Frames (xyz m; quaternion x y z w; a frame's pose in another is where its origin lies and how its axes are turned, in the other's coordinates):
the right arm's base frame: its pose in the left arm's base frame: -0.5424 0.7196 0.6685 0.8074 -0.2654 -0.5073 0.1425
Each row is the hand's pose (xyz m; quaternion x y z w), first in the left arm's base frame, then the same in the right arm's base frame.
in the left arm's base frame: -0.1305 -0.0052 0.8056 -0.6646 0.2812 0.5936 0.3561
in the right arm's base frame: 0.4553 0.5447 -0.4579 0.3673 -0.2767 -0.2146 0.8616
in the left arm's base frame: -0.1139 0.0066 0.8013 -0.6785 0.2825 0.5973 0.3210
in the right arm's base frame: 0.4575 0.5282 -0.4704 0.3407 -0.2635 -0.1999 0.8801
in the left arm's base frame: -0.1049 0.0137 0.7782 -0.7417 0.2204 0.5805 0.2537
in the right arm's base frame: 0.4737 0.5083 -0.4679 0.2683 -0.1912 -0.2303 0.9157
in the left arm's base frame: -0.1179 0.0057 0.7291 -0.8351 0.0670 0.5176 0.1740
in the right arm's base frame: 0.5103 0.4940 -0.4348 0.1561 -0.0500 -0.3296 0.9298
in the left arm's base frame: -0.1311 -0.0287 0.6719 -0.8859 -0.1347 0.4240 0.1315
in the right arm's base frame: 0.5680 0.4974 -0.3989 0.0516 0.0914 -0.4710 0.8759
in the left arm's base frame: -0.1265 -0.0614 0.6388 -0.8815 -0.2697 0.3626 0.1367
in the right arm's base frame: 0.6130 0.5063 -0.3895 0.0029 0.1566 -0.5727 0.8046
